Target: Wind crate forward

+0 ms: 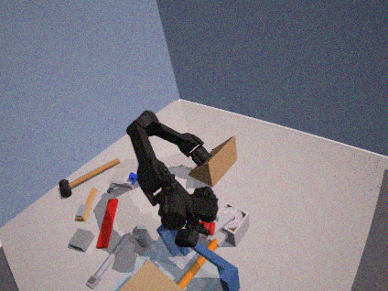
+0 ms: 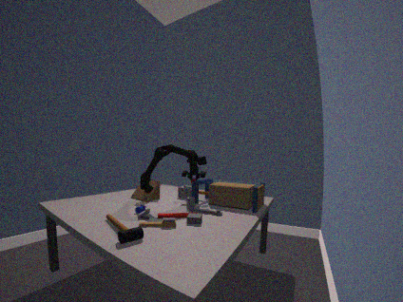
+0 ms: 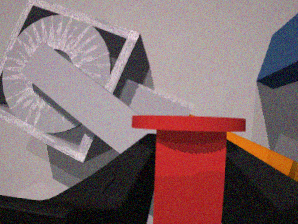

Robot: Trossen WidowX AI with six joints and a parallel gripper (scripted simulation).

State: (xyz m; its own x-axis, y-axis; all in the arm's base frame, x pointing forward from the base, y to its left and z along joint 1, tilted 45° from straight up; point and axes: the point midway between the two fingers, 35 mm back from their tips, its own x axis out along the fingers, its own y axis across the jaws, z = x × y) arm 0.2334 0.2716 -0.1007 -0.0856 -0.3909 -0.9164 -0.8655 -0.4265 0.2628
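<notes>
My gripper tip is now 7 cm short of the blue steel frame, 1 cm to the right of it and 3 cm above it. From my gripper tip the other things lie so: winch handle 3 cm behind, 1 cm to the right, 3 cm below; red knob 1 cm ahead, 2 cm to the right; grey winch 11 cm behind, 2 cm to the right, 10 cm below.
</notes>
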